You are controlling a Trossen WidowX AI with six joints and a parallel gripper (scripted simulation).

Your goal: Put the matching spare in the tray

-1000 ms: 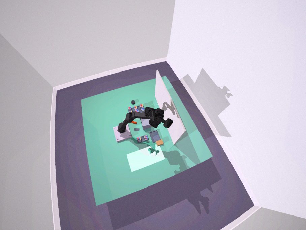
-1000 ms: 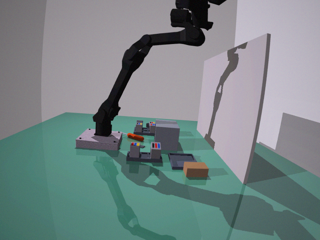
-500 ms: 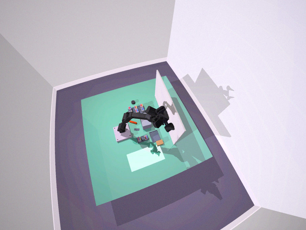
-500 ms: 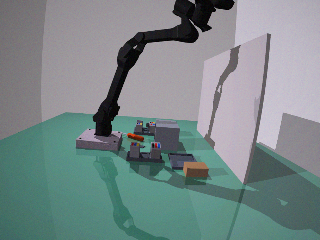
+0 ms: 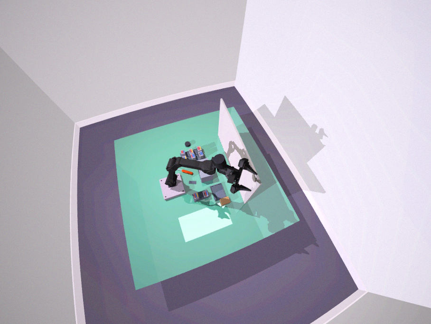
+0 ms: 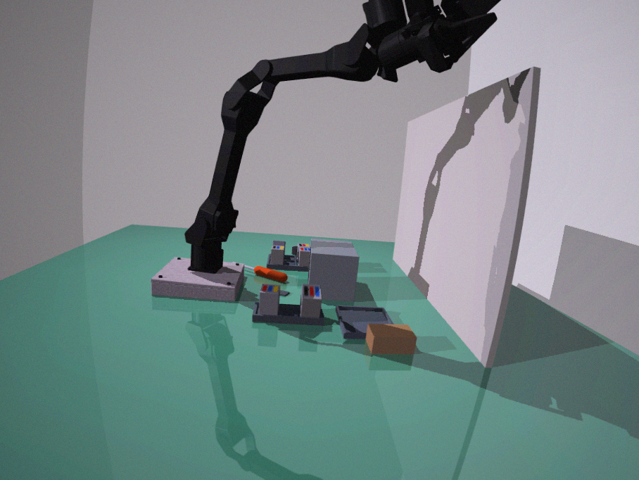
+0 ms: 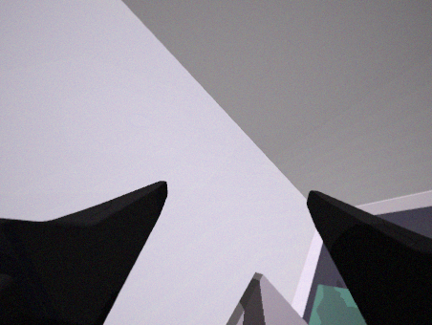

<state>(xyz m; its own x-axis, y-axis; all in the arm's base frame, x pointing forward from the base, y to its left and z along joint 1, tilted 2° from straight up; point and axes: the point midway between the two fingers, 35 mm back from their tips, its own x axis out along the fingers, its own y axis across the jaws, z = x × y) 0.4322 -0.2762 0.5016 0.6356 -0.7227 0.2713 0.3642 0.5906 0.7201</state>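
Now: gripper tip 180 mm past the spare, 510 mm to the right of it and 490 mm above it. The rest, counted from my gripper tip: white panel 50 mm ahead, 350 mm to the left, 300 mm below; then brown box 90 mm behind, 60 mm to the left, 510 mm below.
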